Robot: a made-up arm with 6 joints. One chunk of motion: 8 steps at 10 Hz.
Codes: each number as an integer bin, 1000 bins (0 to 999) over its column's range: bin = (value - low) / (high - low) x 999, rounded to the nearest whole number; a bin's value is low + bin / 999 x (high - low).
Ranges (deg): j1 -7..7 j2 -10..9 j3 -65..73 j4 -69..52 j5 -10..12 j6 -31..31
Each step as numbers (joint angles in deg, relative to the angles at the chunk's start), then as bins.
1 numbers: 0.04 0.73 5.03 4.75 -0.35 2.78
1 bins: 502 564 507 609 438 544
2 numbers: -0.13 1.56 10.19 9.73 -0.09 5.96
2 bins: 490 608 544 650 450 596
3 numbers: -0.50 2.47 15.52 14.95 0.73 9.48
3 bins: 464 656 583 693 487 652
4 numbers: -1.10 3.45 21.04 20.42 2.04 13.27
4 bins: 421 707 623 738 547 713
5 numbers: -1.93 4.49 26.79 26.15 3.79 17.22
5 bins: 362 762 664 786 626 777
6 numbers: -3.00 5.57 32.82 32.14 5.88 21.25
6 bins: 285 819 708 835 721 842
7 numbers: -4.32 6.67 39.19 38.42 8.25 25.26
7 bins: 191 876 754 887 829 907
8 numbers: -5.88 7.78 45.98 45.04 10.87 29.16
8 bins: 80 935 803 942 948 969
